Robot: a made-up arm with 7 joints.
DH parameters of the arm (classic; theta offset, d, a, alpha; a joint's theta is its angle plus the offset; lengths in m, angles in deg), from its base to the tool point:
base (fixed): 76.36 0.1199 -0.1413 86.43
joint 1: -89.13 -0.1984 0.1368 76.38
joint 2: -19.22 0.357 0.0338 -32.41
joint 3: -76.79 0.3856 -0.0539 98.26
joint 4: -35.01 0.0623 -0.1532 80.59
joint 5: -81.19 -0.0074 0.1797 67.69
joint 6: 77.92 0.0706 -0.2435 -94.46
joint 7: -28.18 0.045 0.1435 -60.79
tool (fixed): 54.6 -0.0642 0 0
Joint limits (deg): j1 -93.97..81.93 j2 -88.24..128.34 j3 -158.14..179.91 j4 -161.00..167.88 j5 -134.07..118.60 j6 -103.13..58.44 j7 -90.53..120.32
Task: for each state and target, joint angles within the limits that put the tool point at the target. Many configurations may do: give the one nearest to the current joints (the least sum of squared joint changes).
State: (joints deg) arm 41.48 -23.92 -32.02 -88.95 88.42 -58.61 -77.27
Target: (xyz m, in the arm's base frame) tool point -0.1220 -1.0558 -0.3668
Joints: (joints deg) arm 5.13 -37.07 -29.66 -85.72 76.32 -57.13 -83.51
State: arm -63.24 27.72 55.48 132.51 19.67 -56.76 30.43
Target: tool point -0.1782 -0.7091 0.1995
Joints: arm -42.27 8.82 46.25 154.01 14.54 -64.91 19.20
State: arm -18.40 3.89 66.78 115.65 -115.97 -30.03 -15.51
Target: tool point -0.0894 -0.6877 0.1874
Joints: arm 0.49 -14.17 42.77 110.84 -109.68 -26.27 -10.44
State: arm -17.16 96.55 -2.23 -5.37 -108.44 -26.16 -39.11
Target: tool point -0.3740 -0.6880 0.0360
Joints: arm 13.81 103.97 -11.29 -6.52 -128.41 -68.04 -48.74
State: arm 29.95 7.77 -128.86 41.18 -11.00 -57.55 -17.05
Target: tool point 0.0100 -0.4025 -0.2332
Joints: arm 5.62 35.49 -100.59 80.77 -25.99 -80.85 -28.07
